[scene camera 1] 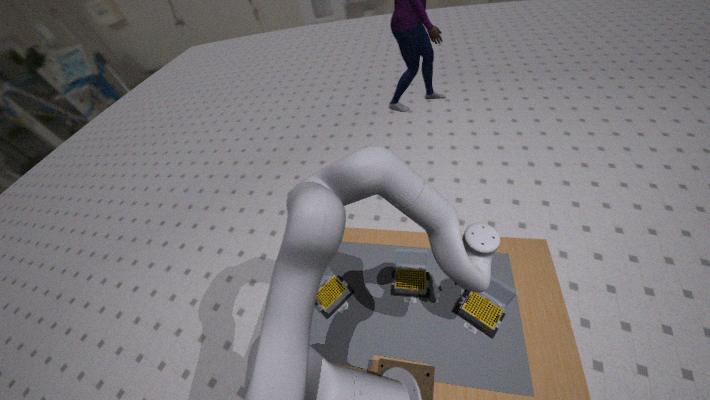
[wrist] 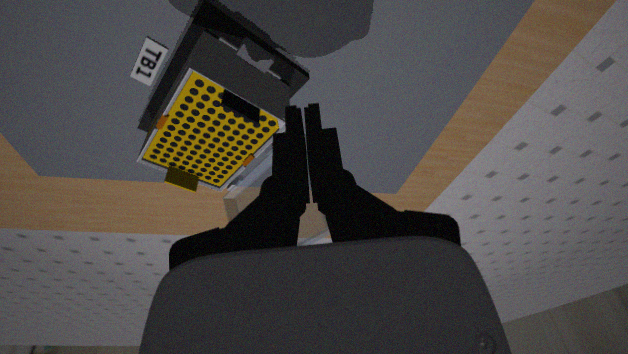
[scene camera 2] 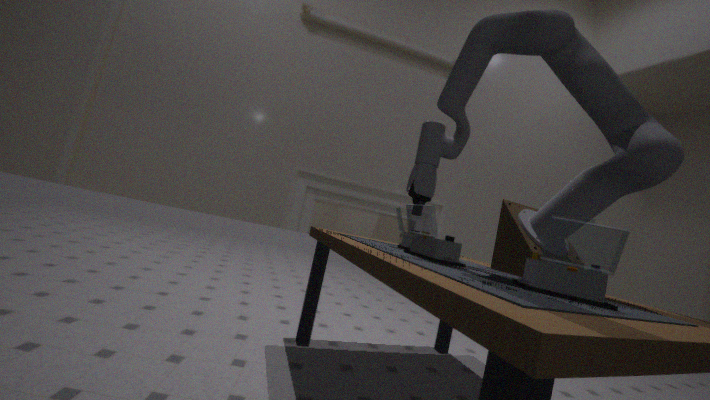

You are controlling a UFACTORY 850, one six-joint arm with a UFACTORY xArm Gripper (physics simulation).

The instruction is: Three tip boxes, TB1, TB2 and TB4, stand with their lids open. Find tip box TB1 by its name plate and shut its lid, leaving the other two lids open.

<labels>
same spot on tip box TB2: [scene camera 1: 394,291] = [scene camera 2: 456,262]
</labels>
